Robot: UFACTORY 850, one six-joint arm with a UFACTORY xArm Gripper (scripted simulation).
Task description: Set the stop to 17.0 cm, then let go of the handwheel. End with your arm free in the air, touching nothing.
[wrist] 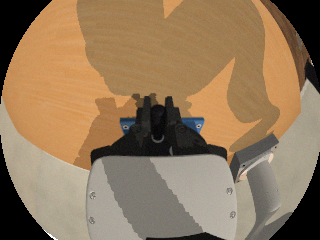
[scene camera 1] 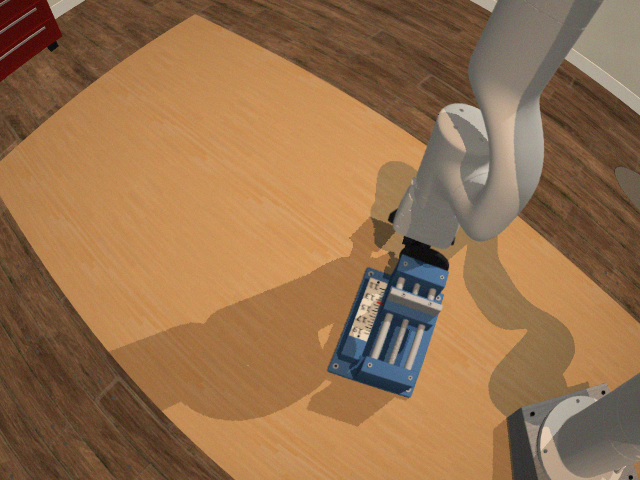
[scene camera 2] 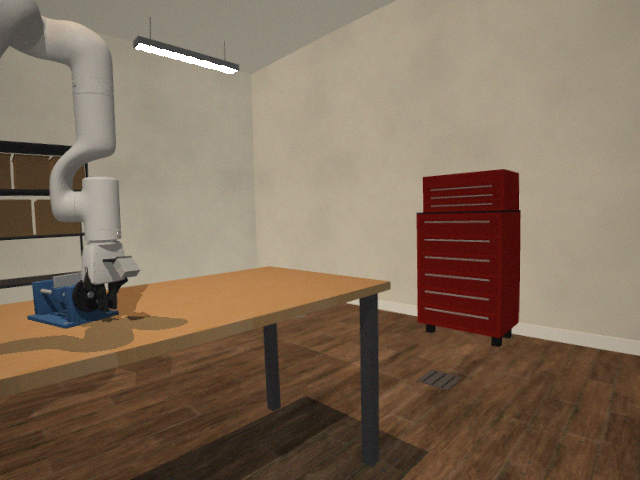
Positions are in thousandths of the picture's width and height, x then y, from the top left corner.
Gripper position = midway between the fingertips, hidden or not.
Observation:
I see my gripper (scene camera 1: 646, 516).
My gripper shows as well in the wrist view (wrist: 492, 440).

